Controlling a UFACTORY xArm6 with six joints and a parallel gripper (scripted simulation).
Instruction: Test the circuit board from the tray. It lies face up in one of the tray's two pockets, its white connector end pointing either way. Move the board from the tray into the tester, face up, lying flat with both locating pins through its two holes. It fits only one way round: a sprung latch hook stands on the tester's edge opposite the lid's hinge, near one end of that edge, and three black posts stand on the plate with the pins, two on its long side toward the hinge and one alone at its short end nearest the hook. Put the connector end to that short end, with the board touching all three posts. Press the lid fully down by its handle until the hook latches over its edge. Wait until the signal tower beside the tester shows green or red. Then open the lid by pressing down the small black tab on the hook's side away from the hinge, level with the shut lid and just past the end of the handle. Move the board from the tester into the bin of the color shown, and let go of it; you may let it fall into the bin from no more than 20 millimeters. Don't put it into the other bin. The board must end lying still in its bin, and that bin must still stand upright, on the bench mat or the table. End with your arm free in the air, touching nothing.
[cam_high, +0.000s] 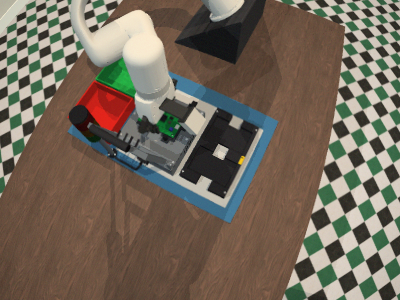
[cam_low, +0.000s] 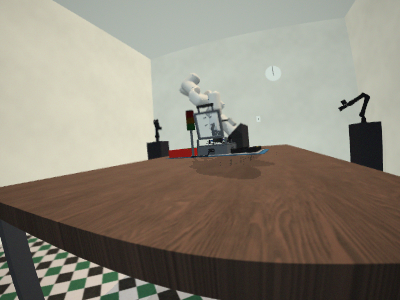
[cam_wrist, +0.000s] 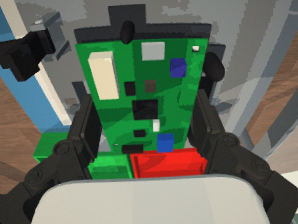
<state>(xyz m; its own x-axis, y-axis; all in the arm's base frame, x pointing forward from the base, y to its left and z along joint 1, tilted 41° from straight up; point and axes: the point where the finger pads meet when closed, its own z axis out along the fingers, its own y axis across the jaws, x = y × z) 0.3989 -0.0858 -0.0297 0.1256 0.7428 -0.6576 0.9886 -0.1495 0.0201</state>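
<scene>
Right now my hand is right at the green circuit board. From my hand the other things lie so: black nest (1 cm to the left, 1 cm below, 1 cm ahead); then clear lid (12 cm ahead, 10 cm above, 2 cm to the right); then latch hook (7 cm to the left, 5 cm behind).
</scene>
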